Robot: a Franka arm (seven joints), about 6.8 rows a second.
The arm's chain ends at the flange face. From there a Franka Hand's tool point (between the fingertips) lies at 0.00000 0.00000 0.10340 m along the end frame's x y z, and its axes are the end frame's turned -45 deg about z.
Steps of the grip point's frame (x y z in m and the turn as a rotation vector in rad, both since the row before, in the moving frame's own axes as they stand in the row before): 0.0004 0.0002 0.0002 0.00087 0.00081 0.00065; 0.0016 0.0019 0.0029 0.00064 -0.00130 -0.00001; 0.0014 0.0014 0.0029 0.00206 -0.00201 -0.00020; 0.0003 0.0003 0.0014 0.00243 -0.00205 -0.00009; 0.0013 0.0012 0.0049 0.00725 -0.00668 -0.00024; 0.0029 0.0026 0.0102 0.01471 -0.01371 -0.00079; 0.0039 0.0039 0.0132 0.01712 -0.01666 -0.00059; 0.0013 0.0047 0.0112 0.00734 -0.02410 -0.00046; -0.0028 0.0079 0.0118 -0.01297 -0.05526 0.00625; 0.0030 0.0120 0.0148 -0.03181 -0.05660 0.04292; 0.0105 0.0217 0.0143 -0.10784 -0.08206 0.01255; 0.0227 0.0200 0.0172 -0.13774 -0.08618 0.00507
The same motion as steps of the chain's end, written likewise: 0.0004 0.0000 0.0002 0.00119 -0.00004 0.00065; 0.0026 0.0002 0.0029 -0.00047 -0.00137 -0.00001; 0.0023 0.0000 0.0029 0.00004 -0.00288 -0.00020; 0.0008 0.0000 0.0014 0.00027 -0.00317 -0.00009; 0.0028 0.0000 0.0049 0.00040 -0.00985 -0.00024; 0.0060 -0.0001 0.0102 0.00071 -0.02010 -0.00079; 0.0080 0.0000 0.0132 0.00033 -0.02389 -0.00059; 0.0065 0.0012 0.0112 -0.01185 -0.02223 -0.00046; 0.0067 0.0026 0.0120 -0.04825 -0.02990 0.00625; 0.0126 -0.0001 0.0150 -0.06252 -0.01753 0.04292; 0.0210 -0.0059 0.0152 -0.13428 0.01823 0.01255; 0.0265 -0.0182 0.0186 -0.15834 0.03646 0.00507
